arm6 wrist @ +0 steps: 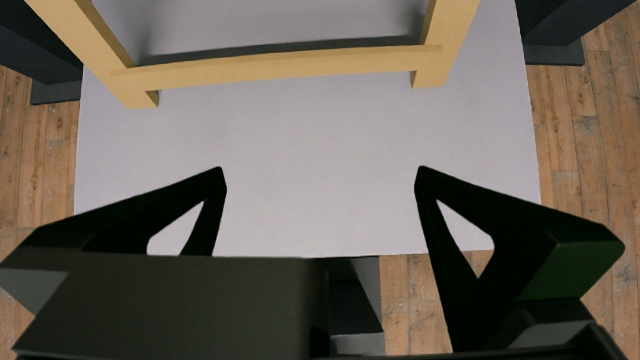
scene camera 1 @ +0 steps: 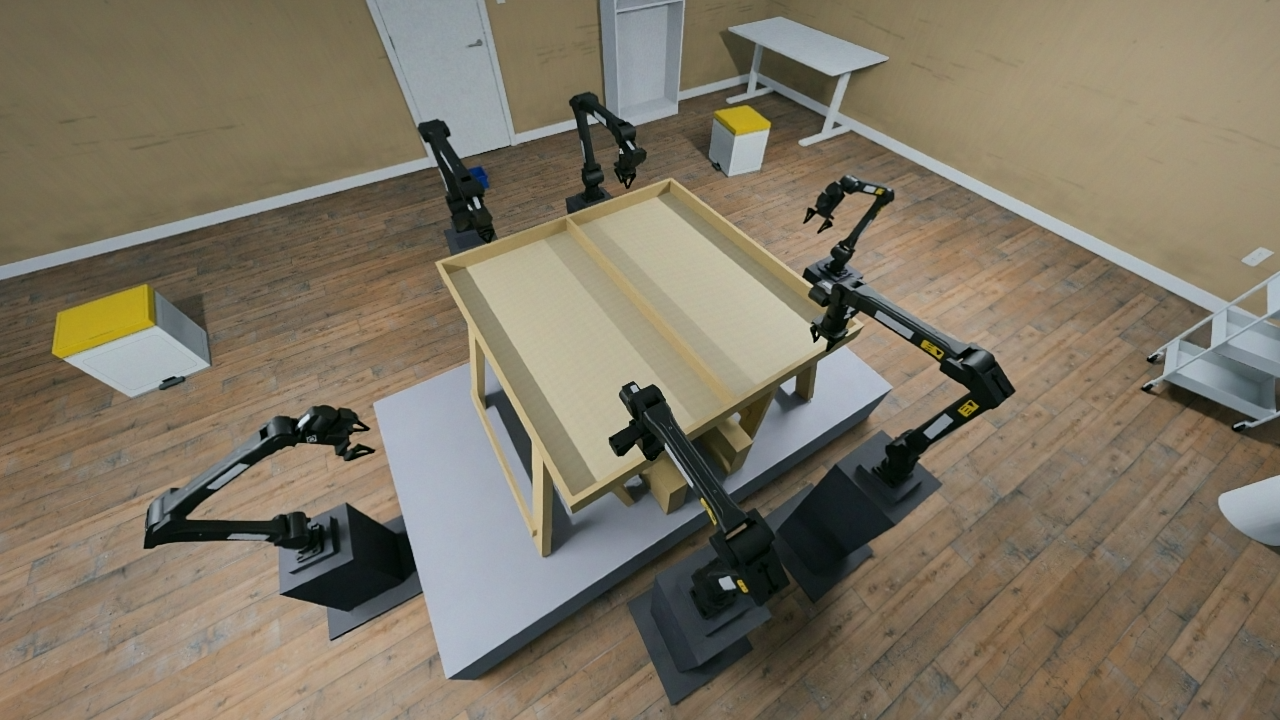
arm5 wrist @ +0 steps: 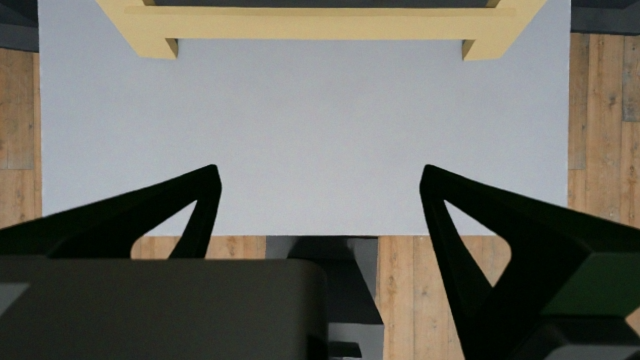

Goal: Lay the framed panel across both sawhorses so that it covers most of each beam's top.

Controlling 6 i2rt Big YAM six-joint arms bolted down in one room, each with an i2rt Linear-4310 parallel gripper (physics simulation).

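Observation:
The framed panel (scene camera 1: 537, 331) lies level, frame lip upward, over both sawhorses; their beam tops are hidden under it. The left sawhorse (scene camera 1: 542, 510) and right sawhorse (scene camera 1: 806, 380) show their legs. In each wrist view a sawhorse (arm5 wrist: 300, 24) (arm6 wrist: 280, 65) shows its lower rail and feet. Arm5's gripper (arm5 wrist: 320, 175) and arm6's gripper (arm6 wrist: 320, 177) are open and empty, apart from the sawhorses. In the scene view, the far-left gripper (scene camera 1: 358, 438) and far-right gripper (scene camera 1: 816, 219) are open, clear of the panel. Four other arms reach near its front and back edges; their fingers are unclear.
A grey platform (arm5 wrist: 320, 100) (arm6 wrist: 320, 125) (scene camera 1: 420, 519) carries the sawhorses. Wooden blocks (scene camera 1: 664, 483) (scene camera 1: 729, 443) stand under the panel's front edge. Dark arm pedestals surround the platform. Yellow-topped cabinets (scene camera 1: 134, 344) (scene camera 1: 741, 143), a white table (scene camera 1: 805, 44) and a cart stand farther off.

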